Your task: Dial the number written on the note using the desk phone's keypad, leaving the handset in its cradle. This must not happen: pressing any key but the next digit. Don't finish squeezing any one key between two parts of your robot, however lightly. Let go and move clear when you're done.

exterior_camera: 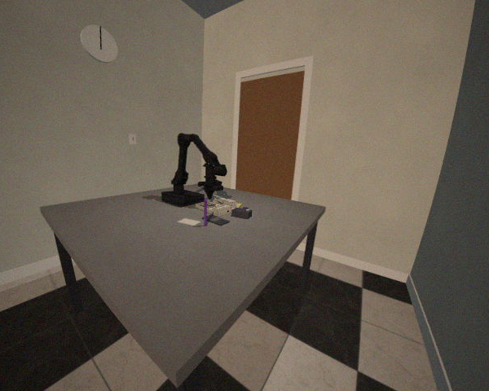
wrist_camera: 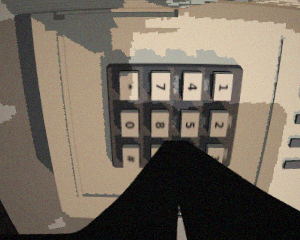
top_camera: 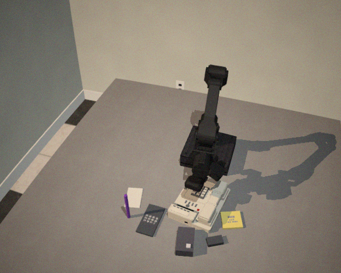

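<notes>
The 2 key is 6 cm below my hand, 2 cm ahead of it and 1 cm to the right of it. The rest, counted from my hand: 1 key: 6 cm below, 3 cm ahead, 1 cm to the left; then cream desk phone: 7 cm below, 5 cm ahead; then handset: 6 cm ahead, 5 cm to the left, 4 cm below.
</notes>
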